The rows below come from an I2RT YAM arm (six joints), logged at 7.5 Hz.
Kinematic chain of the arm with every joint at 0, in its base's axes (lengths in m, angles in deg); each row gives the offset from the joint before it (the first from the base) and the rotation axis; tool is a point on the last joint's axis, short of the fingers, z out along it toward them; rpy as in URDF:
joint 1: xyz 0 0 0.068 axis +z
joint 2: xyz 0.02 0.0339 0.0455 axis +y
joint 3: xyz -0.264 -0.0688 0 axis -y
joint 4: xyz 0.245 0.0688 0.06 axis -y
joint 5: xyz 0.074 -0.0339 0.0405 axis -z
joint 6: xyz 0.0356 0 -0.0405 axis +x
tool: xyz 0 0 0 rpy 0 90 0
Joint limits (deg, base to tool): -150..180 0..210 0..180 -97..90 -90..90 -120..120
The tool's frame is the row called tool.
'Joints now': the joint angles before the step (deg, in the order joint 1, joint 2, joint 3, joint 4, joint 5, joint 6). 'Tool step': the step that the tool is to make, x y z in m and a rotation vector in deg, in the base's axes. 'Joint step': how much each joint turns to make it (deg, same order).
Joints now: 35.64 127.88 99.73 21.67 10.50 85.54
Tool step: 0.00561 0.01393 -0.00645 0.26 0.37 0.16
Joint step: 0.89 3.33 4.21 -1.13 0.67 0.52
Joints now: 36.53 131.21 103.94 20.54 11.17 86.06
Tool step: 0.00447 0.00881 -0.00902 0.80 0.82 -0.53
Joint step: 0.51 2.65 2.66 -0.44 0.90 1.28
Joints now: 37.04 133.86 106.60 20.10 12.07 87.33
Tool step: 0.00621 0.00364 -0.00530 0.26 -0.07 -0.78
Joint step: -0.04 2.12 2.42 -0.14 0.71 0.26
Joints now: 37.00 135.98 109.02 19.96 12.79 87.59
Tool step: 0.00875 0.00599 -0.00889 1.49 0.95 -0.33
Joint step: -0.04 3.24 3.86 -0.88 0.06 1.83
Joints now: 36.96 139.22 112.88 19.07 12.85 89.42
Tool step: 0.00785 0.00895 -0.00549 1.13 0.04 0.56
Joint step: 0.21 3.50 4.94 -0.99 -0.46 0.90
